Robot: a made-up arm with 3 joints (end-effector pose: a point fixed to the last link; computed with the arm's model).
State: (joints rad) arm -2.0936 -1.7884 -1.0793
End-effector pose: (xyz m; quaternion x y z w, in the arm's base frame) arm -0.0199 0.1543 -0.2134 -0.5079 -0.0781 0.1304 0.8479
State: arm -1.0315 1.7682 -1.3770
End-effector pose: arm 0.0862 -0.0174 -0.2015 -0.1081 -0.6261 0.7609 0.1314
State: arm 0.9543 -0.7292 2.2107
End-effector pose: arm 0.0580 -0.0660 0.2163 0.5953 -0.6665 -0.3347 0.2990
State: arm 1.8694 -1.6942 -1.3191
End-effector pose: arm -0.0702 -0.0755 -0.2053 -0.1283 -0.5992 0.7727 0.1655
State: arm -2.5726 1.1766 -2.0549
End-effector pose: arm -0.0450 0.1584 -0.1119 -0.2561 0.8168 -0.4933 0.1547
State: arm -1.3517 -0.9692 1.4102
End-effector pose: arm -0.0366 0.2492 0.1682 0.6363 0.1232 0.1448 0.7477
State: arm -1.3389 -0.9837 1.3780
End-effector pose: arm -0.0321 0.2560 0.1637 0.6258 0.1123 0.1364 0.7597
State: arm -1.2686 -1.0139 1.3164
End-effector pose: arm -0.0096 0.2695 0.1546 0.6067 0.0777 0.1005 0.7847
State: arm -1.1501 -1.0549 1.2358
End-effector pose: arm 0.0313 0.2825 0.1418 0.5787 0.0276 0.0388 0.8142
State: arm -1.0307 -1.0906 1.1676
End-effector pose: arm 0.0746 0.2861 0.1303 0.5510 -0.0165 -0.0250 0.8340
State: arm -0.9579 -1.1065 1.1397
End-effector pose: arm 0.1001 0.2831 0.1254 0.5380 -0.0400 -0.0625 0.8397
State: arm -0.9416 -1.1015 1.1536
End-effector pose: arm 0.1030 0.2799 0.1279 0.5436 -0.0436 -0.0669 0.8355
